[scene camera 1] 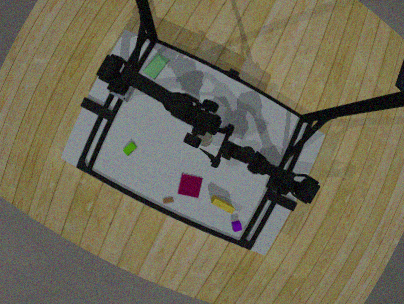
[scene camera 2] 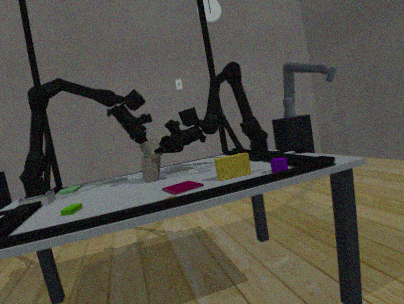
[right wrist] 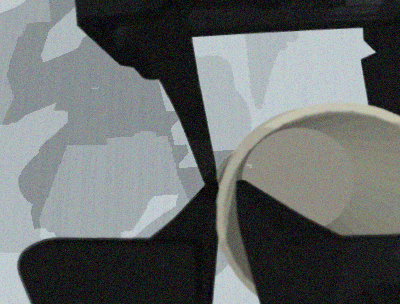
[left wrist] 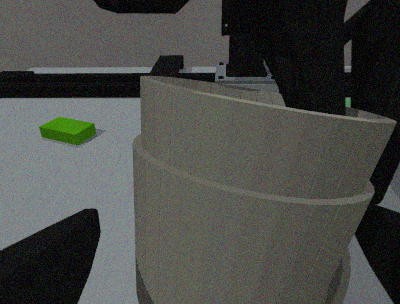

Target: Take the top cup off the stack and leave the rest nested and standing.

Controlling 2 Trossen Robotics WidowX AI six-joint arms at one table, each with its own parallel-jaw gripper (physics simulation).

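Frame: origin at the left arm's base, x ahead, y left, z up, level; centimetres.
Seen in the pictures: left gripper, fingertip midpoint: [scene camera 1: 203, 138] [scene camera 2: 152, 151] [right wrist: 305, 188] [left wrist: 226, 217]; right gripper, fingertip midpoint: [right wrist: 226, 189] [left wrist: 348, 202]; left arm's base at its link origin: [scene camera 1: 279, 182] [scene camera 2: 260, 153]; right arm's base at its link origin: [scene camera 1: 121, 87] [scene camera 2: 36, 194] [left wrist: 245, 71].
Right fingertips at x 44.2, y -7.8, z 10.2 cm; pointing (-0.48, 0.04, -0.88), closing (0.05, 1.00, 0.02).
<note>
Offsets run from my right fingertips to a thing's middle. "spot": to the spot under its first point.
A stack of nested beige-grey cups [scene camera 2: 151, 170] [left wrist: 240, 235] stands on the table. The top cup {dx +0.5, dy +3.4, dz +0.9 cm} [scene camera 2: 148, 147] [left wrist: 250, 132] [right wrist: 300, 170] is tilted, and in the left wrist view the rim just below it slopes too. Whether it is free of the cups below, I cannot tell. My right gripper [scene camera 2: 145, 142] [right wrist: 226, 189] is shut on the top cup's wall, one finger inside and one outside. My left gripper [scene camera 2: 160, 150] [left wrist: 226, 217] is open, its fingers apart on either side of the stack. In scene camera 1 the arms hide most of the stack.
A bright green block {dx +29.8, dy +22.2, dz -11.5 cm} [scene camera 1: 130, 148] [scene camera 2: 71, 209] [left wrist: 67, 131], magenta square {spot: dx -3.8, dy +26.4, dz -11.5 cm} [scene camera 1: 190, 185] [scene camera 2: 183, 187], yellow block {dx -21.2, dy +28.5, dz -8.8 cm} [scene camera 1: 222, 204] [scene camera 2: 233, 167], purple cube {dx -33.4, dy +36.6, dz -10.3 cm} [scene camera 1: 237, 226] [scene camera 2: 279, 165], small brown block {dx +3.1, dy +37.7, dz -11.9 cm} [scene camera 1: 168, 200] and pale green slab {dx +35.4, dy -19.7, dz -11.8 cm} [scene camera 1: 156, 66] [scene camera 2: 70, 190] lie around. Black rails edge the table.
</note>
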